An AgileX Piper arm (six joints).
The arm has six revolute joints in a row. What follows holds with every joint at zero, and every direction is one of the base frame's.
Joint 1 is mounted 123 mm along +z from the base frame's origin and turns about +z.
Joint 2 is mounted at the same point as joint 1 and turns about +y.
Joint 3 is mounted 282.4 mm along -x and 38.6 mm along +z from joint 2 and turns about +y.
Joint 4 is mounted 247.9 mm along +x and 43.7 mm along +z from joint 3 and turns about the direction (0.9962, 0, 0.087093).
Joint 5 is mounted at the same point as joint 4 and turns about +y.
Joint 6 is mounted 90.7 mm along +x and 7.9 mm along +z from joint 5 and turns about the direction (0.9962, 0, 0.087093).
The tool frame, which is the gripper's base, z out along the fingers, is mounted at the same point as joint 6; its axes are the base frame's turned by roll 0, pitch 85.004 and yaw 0 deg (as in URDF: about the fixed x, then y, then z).
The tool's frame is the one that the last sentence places.
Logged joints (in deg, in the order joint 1, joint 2, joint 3, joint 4, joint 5, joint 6), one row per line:
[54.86 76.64 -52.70 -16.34 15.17 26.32]
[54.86 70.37 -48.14 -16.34 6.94 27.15]
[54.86 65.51 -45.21 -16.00 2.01 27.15]
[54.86 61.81 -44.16 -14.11 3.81 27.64]
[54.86 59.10 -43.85 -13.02 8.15 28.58]
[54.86 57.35 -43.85 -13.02 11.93 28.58]
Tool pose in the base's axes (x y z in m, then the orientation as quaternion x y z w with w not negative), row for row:
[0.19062 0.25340 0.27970 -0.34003 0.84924 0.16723 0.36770]
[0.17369 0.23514 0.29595 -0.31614 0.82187 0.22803 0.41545]
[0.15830 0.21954 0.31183 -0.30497 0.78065 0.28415 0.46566]
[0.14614 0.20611 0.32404 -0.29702 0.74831 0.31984 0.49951]
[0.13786 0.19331 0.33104 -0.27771 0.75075 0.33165 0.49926]
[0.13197 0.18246 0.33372 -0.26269 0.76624 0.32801 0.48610]
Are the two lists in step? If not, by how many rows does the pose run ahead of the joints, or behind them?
The pose runs 1 row behind the joints: the pose in row i belongs to the joints in row i - 1.
